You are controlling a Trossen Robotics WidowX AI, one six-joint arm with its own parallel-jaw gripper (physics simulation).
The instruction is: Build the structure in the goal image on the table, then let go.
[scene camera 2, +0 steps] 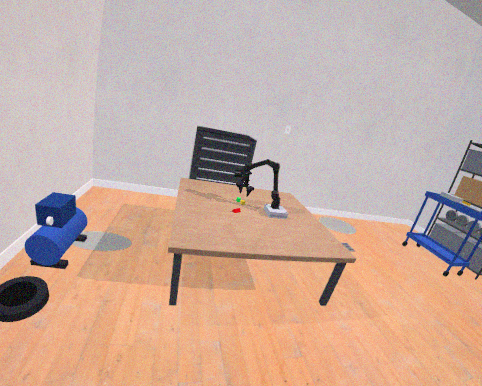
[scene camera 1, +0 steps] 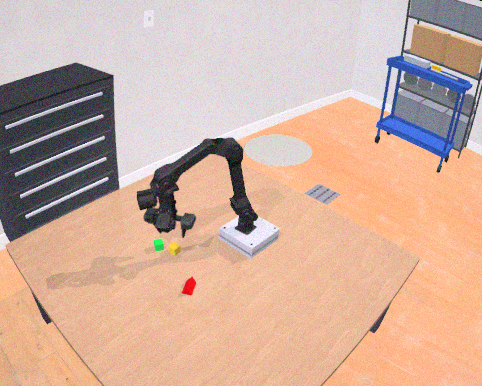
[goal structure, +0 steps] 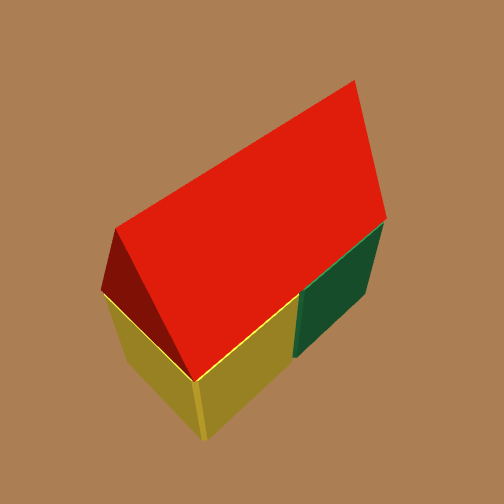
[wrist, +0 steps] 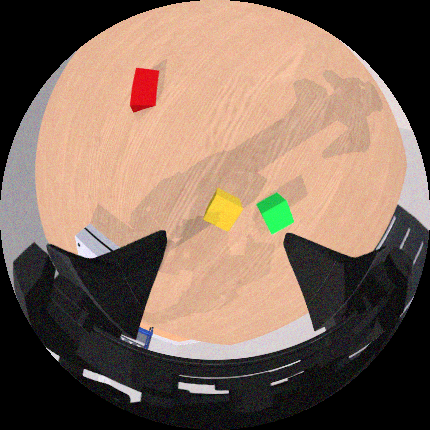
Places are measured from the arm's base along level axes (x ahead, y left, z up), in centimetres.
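Pixels of known places: gripper, fingertip midpoint: [scene camera 2: 243, 195] [scene camera 1: 172, 235] [wrist: 227, 238]; arm's base at its link origin: [scene camera 2: 274, 207] [scene camera 1: 245, 227].
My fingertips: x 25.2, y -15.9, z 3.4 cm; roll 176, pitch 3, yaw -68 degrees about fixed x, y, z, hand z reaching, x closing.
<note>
For each thing: its top centre in the pictures, then the offset to it from my fingertips. Level surfaces: height alone.
- green cube at its top centre: [wrist: 278, 218] [scene camera 1: 158, 241] [scene camera 2: 238, 197] dx +1.5, dy -6.1, dz -5.7 cm
- yellow cube at its top centre: [wrist: 222, 214] [scene camera 1: 174, 245] [scene camera 2: 243, 200] dx -0.9, dy +0.0, dz -5.7 cm
- table at its surface level: dz -9.0 cm
- red block at its top centre: [wrist: 136, 82] [scene camera 1: 187, 282] [scene camera 2: 236, 208] dx +10.6, dy +16.4, dz -6.0 cm
A green cube [scene camera 1: 159, 244] [scene camera 2: 238, 199] [wrist: 277, 215] and a yellow cube [scene camera 1: 174, 249] [scene camera 2: 243, 202] [wrist: 223, 210] sit on the table [scene camera 1: 280, 320] [scene camera 2: 215, 235] [wrist: 210, 45], side by side with a small gap between them. A red block [scene camera 1: 189, 286] [scene camera 2: 236, 210] [wrist: 144, 88] lies on its long side on the table, apart from both cubes. My gripper [scene camera 1: 169, 231] [scene camera 2: 245, 192] [wrist: 227, 238] is open and empty, above the table close to the two cubes. In the wrist view both cubes show just beyond and between the fingertips.
The arm's white base [scene camera 1: 250, 237] [scene camera 2: 276, 211] stands on the table, right of the cubes in the scene views. A dark drawer cabinet [scene camera 1: 60, 145] [scene camera 2: 225, 155] stands behind the table. A blue cart [scene camera 1: 415, 136] [scene camera 2: 435, 247] stands on the floor at the right.
</note>
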